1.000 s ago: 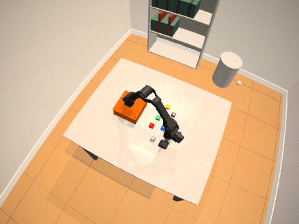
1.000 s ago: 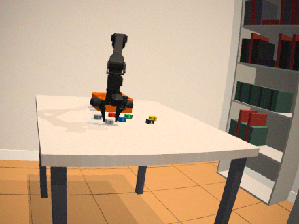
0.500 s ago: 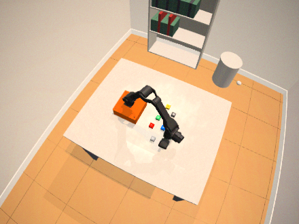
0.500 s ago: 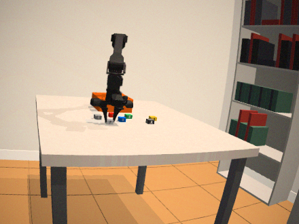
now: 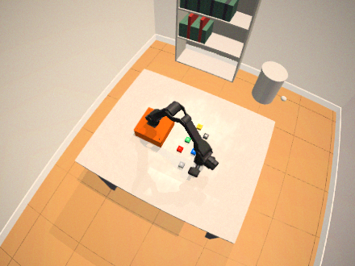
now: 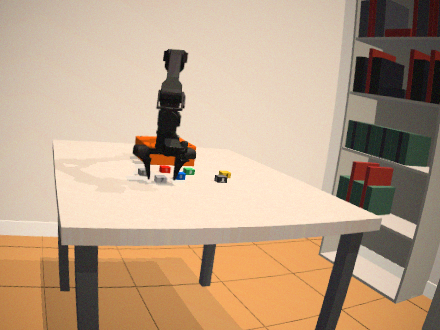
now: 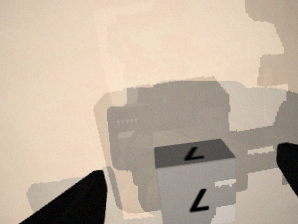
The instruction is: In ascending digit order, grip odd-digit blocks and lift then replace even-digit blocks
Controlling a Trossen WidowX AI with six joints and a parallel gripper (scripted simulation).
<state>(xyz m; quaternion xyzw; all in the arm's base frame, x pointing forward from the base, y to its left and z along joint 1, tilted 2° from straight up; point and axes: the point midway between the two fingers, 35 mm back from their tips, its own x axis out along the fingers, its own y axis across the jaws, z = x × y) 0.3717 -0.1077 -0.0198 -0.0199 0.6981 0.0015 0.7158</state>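
The grey block is 9 cm behind my gripper tip and 4 cm to the right of it. From my gripper tip the other things lie so: green block: 14 cm behind, 13 cm to the left; then blue block: 8 cm to the left, 6 cm behind; then red block: 15 cm behind, 5 cm to the left.
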